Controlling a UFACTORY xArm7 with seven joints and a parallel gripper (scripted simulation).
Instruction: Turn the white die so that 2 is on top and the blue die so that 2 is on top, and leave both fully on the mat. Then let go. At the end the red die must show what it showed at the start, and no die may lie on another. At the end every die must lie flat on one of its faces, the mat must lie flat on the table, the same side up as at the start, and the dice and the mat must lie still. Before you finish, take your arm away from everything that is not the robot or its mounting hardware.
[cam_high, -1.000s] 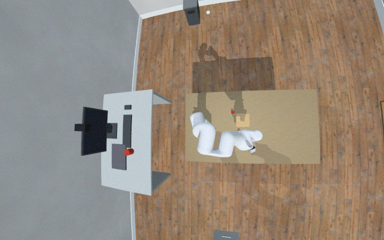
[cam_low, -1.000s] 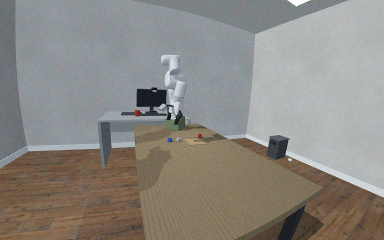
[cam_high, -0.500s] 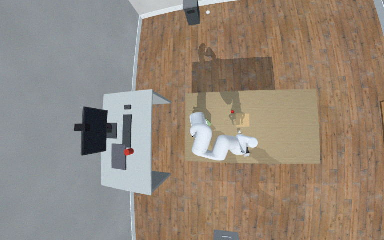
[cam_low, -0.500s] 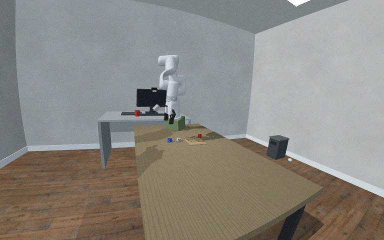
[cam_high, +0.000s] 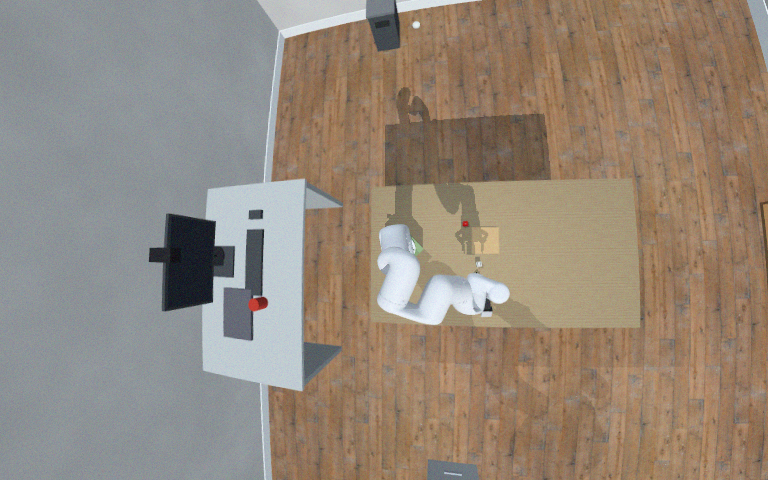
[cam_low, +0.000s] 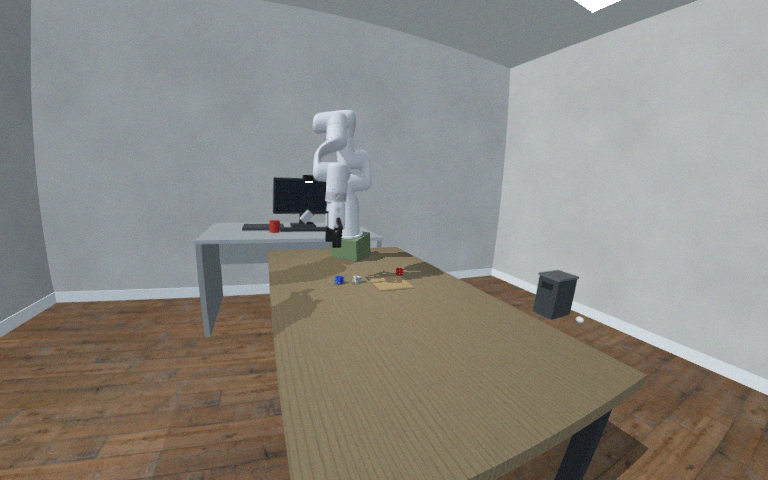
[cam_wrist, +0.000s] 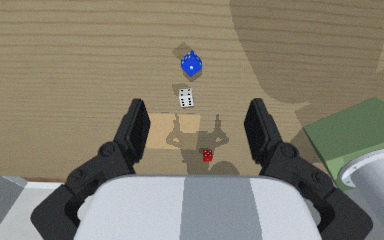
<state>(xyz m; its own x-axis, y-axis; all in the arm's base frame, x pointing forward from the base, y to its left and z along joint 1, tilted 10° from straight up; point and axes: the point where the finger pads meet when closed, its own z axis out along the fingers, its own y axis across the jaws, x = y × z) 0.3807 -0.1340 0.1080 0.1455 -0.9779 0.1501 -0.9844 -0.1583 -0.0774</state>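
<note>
Now: hand 150 mm above the blue die and 30 mm to the right of it. Round my hand: red die 300 mm to the left, 150 mm below, 80 mm behind; then white die 150 mm below, 100 mm to the left; then tan mat 220 mm to the left, 160 mm below, 30 mm ahead.
</note>
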